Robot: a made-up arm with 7 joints. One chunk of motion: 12 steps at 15 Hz.
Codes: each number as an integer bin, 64 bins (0 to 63) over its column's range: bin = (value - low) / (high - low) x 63, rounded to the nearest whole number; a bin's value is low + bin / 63 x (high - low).
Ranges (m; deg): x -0.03..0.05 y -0.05..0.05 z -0.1..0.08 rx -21..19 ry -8..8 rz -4..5
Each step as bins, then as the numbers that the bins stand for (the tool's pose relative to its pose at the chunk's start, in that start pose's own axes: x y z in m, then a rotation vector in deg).
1 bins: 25 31 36 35 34 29
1 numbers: 0.0017 -0.0008 0.0029 1.22 0.63 0.14
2 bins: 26 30 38 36 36 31
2 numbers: 0.0030 -0.0024 0.0086 1.86 1.14 0.43
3 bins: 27 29 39 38 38 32
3 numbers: 0.0043 -0.0040 0.0114 3.13 1.65 0.57
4 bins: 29 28 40 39 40 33
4 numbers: 0.0068 -0.0056 0.0143 3.76 2.16 0.71
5 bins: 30 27 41 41 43 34
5 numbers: 0.0081 -0.0071 0.0171 5.03 2.92 0.86
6 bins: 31 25 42 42 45 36
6 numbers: 0.0094 -0.0103 0.0200 5.67 3.43 1.14
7 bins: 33 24 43 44 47 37
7 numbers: 0.0119 -0.0119 0.0229 6.94 3.94 1.29
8 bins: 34 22 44 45 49 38
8 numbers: 0.0132 -0.0151 0.0257 7.57 4.44 1.43
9 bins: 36 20 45 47 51 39
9 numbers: 0.0157 -0.0183 0.0286 8.84 4.95 1.57
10 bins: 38 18 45 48 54 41
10 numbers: 0.0183 -0.0214 0.0286 9.48 5.71 1.86
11 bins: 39 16 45 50 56 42
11 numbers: 0.0195 -0.0246 0.0286 10.75 6.22 2.00
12 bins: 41 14 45 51 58 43
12 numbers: 0.0221 -0.0278 0.0286 11.38 6.73 2.14
